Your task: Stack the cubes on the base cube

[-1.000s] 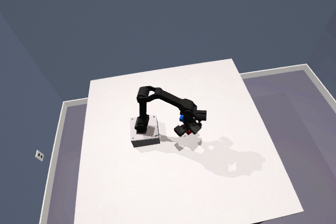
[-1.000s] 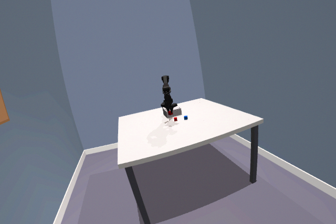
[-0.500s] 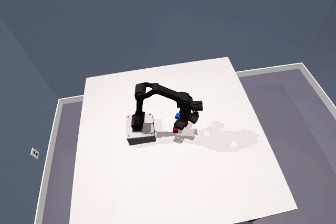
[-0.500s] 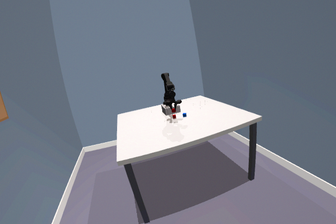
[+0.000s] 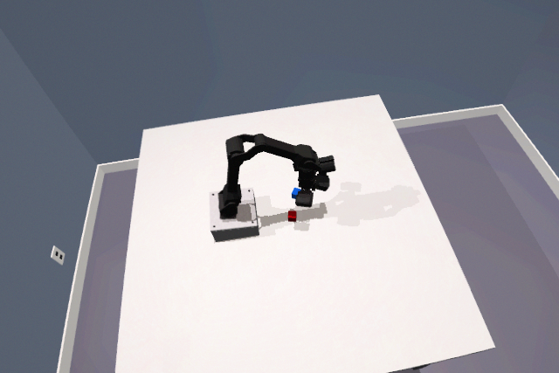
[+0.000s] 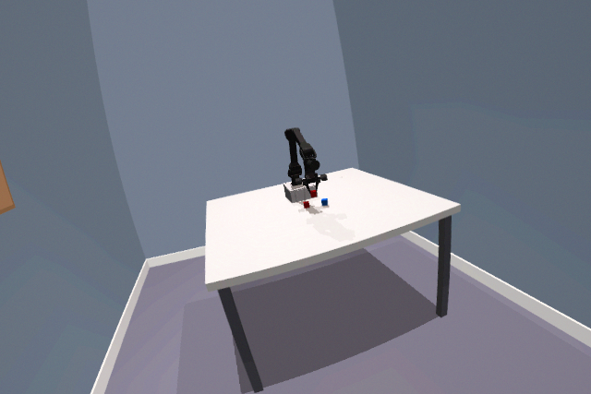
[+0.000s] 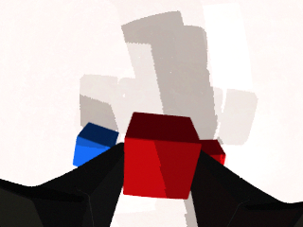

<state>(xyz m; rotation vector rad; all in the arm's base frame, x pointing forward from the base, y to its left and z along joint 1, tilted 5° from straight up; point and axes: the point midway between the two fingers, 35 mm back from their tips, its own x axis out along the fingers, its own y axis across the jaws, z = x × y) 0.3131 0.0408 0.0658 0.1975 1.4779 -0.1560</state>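
Now: the blue base cube 8 cm below my gripper tip, 7 cm to the left of it and 4 cm behind it.
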